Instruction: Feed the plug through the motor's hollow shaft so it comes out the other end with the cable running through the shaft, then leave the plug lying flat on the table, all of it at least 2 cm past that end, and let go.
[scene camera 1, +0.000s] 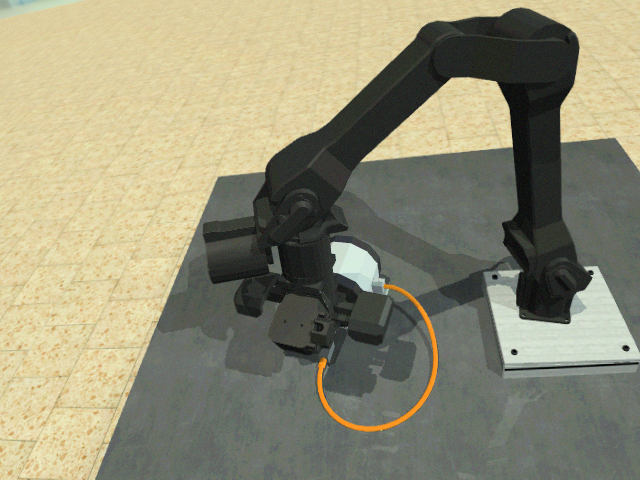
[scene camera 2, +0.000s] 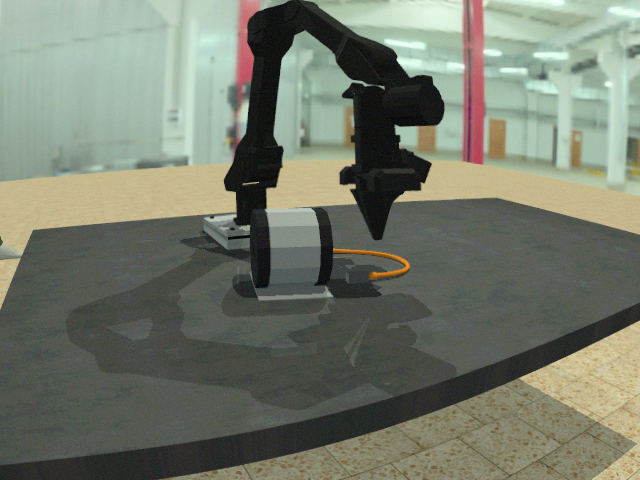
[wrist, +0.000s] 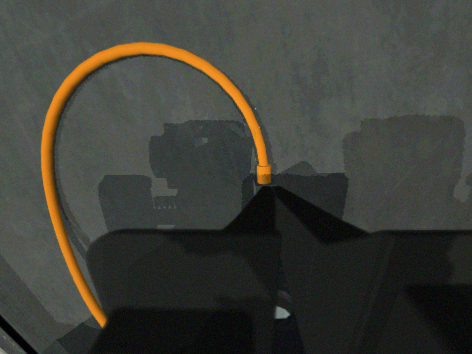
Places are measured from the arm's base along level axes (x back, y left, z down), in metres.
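Pixels of known places: gripper, fingertip midpoint: (scene camera 2: 377, 239) (wrist: 270, 195); arm's base at its link origin: (scene camera 1: 543, 304).
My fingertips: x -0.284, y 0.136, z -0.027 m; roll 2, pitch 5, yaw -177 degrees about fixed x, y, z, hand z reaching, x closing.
Ahead of a thing's pixels: the offset from my fingertips to its middle. "pt": to the spot under its first point. Level surfaces: height alone.
The white motor {dx +0.000, dy -0.125, dz +0.006 m} (scene camera 1: 356, 262) (scene camera 2: 294, 248) with dark end rings lies on its side on a pale base. The small grey plug {dx -0.005, dy -0.029, dz +0.050 m} (scene camera 1: 329, 352) (scene camera 2: 357, 274) lies on the table, a short gap from the motor's right end in scene camera 2. The orange cable (scene camera 1: 435, 356) (scene camera 2: 407, 266) (wrist: 142, 48) loops from a small block {pt dx +0.059, dy -0.116, dz -0.003 m} (scene camera 1: 379, 285) on the motor round to the plug's outer end. My gripper (scene camera 2: 377, 238) (wrist: 270, 195) is shut and empty, above the plug and cable end. It hides most of the plug in the wrist view. The shaft's openings are hidden or too dark to make out.
The dark table {dz +0.057 m} (scene camera 1: 258, 439) (scene camera 2: 155, 413) carries everything. The arm's light metal base plate (scene camera 1: 578, 343) (scene camera 2: 219, 228) is at the right in scene camera 1. The arm arches high between it and the motor.
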